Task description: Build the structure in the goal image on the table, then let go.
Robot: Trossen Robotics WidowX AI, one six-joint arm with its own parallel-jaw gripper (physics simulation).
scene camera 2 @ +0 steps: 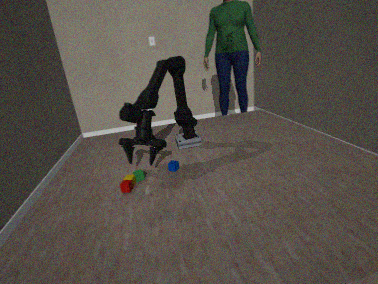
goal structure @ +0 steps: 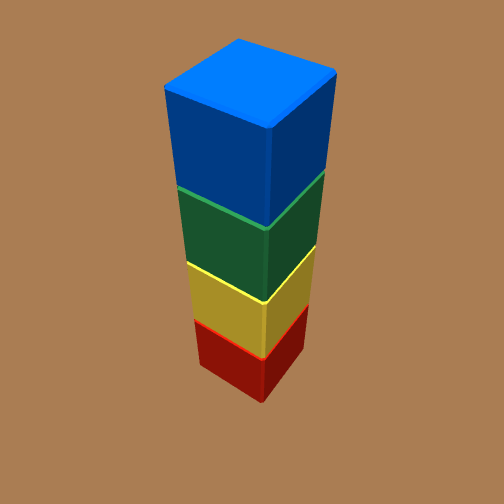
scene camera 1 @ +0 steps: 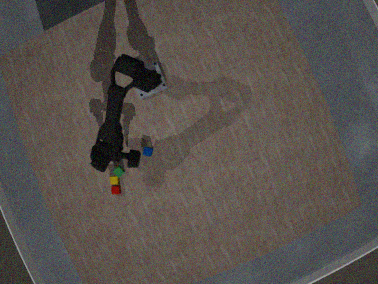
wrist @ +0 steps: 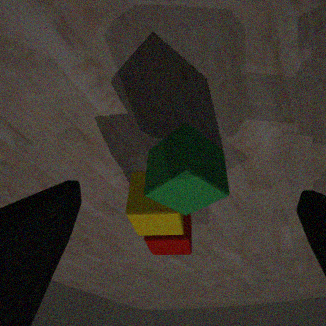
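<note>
A red cube (scene camera 1: pixel 116 190) (scene camera 2: pixel 126 186) (wrist: pixel 170 246), a yellow cube (scene camera 1: pixel 114 180) (scene camera 2: pixel 130 178) (wrist: pixel 155 224) and a green cube (scene camera 1: pixel 118 171) (scene camera 2: pixel 139 175) (wrist: pixel 186 194) sit in a short row on the table. The green cube is at the end nearer the arm's base and is turned cornerwise to the yellow one. Whether the cubes touch is hard to tell. A blue cube (scene camera 1: pixel 148 151) (scene camera 2: pixel 173 166) sits apart, to the right of the row. My gripper (scene camera 2: pixel 141 164) is wide open and empty, above and a little behind the green cube; one finger shows at each side in the wrist view.
The arm's grey base plate (scene camera 1: pixel 154 91) (scene camera 2: pixel 189 143) stands behind the cubes. A person (scene camera 2: pixel 231 45) in a green top stands by the back wall. Shadows of the arm and the person fall across the wood-patterned surface (scene camera 1: pixel 250 200) (scene camera 2: pixel 240 215).
</note>
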